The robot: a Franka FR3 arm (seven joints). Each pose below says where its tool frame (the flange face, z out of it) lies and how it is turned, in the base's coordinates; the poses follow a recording.
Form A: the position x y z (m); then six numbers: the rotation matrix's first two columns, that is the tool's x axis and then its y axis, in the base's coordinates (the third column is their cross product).
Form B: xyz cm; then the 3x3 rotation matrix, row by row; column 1 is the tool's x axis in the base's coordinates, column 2 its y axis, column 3 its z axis. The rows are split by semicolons. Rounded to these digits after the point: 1 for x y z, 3 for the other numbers.
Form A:
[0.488, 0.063, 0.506, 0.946, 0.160, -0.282, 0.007, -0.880, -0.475]
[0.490, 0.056, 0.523, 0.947, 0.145, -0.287, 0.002, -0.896, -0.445]
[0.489, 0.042, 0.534, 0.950, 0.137, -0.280, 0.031, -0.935, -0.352]
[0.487, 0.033, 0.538, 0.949, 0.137, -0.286, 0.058, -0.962, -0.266]
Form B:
48.8, 6.3, 50.6; 0.946, 0.007, -0.324; 0.160, -0.880, 0.447; -0.282, -0.475, -0.834
49.0, 5.6, 52.3; 0.947, 0.002, -0.322; 0.145, -0.896, 0.421; -0.287, -0.445, -0.849
48.9, 4.2, 53.4; 0.950, 0.031, -0.310; 0.137, -0.935, 0.326; -0.280, -0.352, -0.892
48.7, 3.3, 53.8; 0.949, 0.058, -0.312; 0.137, -0.962, 0.236; -0.286, -0.266, -0.921

